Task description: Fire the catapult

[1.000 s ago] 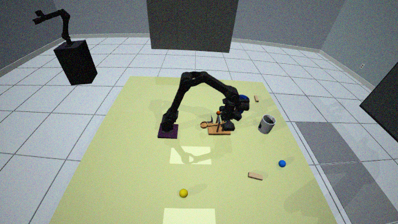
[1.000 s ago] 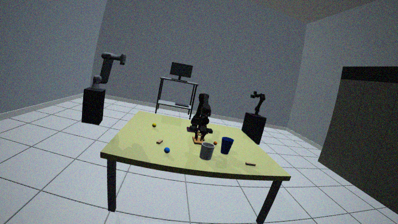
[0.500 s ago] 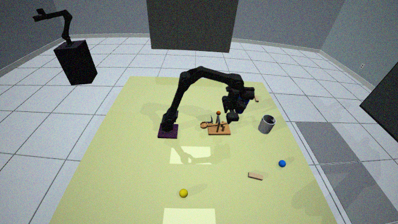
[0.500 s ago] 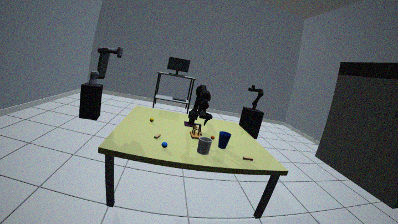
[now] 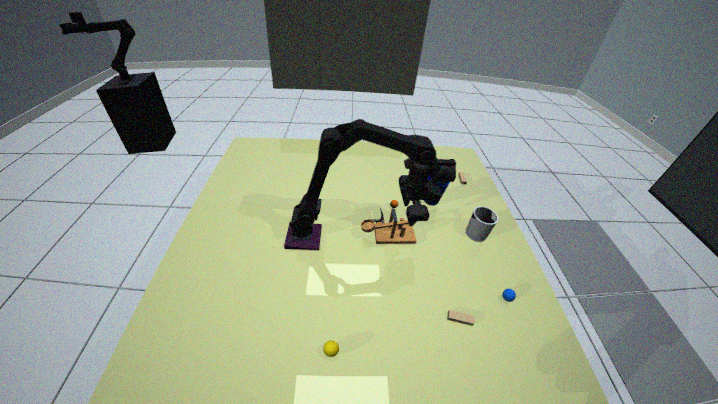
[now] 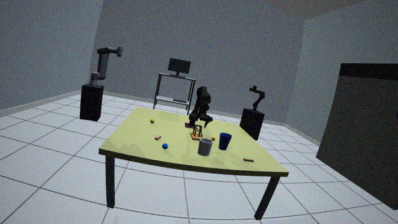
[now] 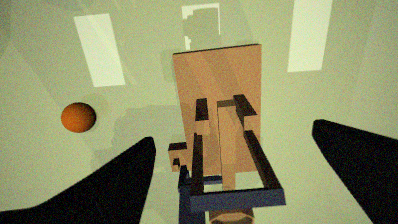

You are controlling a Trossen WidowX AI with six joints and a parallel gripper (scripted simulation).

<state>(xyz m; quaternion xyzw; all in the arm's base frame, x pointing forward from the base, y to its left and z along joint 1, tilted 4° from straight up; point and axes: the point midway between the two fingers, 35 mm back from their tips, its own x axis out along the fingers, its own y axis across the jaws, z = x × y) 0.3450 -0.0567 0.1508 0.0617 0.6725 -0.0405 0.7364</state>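
Right now the orange ball is 10 mm ahead of my gripper tip, 150 mm to the left of it and 90 mm below it. From my gripper tip the other things lie so: wooden catapult (60 mm behind, 30 mm to the left, 50 mm below); white mug (280 mm ahead, 40 mm to the right, 70 mm below); blue cup (180 mm ahead, 160 mm to the left, 70 mm below).
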